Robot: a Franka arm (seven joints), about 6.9 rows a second.
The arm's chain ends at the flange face. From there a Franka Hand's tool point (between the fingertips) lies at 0.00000 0.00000 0.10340 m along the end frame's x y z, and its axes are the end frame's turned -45 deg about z.
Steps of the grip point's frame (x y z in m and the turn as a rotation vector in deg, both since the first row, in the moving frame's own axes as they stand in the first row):
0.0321 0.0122 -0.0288 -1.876 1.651 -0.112
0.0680 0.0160 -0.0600 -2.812 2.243 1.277
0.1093 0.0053 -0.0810 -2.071 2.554 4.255
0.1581 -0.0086 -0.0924 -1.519 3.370 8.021
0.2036 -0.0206 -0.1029 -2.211 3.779 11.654
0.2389 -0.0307 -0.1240 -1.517 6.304 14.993
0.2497 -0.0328 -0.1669 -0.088 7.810 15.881
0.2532 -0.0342 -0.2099 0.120 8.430 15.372
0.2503 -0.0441 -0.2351 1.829 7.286 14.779
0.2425 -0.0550 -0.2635 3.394 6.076 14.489
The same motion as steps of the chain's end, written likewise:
0.0268 -0.0144 -0.0287 -0.159 2.494 -0.112
0.0530 -0.0376 -0.0598 -0.402 3.574 1.277
0.0751 -0.0731 -0.0808 0.342 3.270 4.255
0.0993 -0.1160 -0.0922 1.309 3.457 8.021
0.1216 -0.1573 -0.1026 1.109 4.236 11.654
0.1366 -0.1859 -0.1233 3.385 5.530 14.993
0.1421 -0.1914 -0.1659 5.460 5.585 15.881
0.1430 -0.1939 -0.2088 6.046 5.876 15.372
0.1374 -0.1976 -0.2342 6.445 3.859 14.779
0.1277 -0.1989 -0.2627 6.696 1.896 14.489

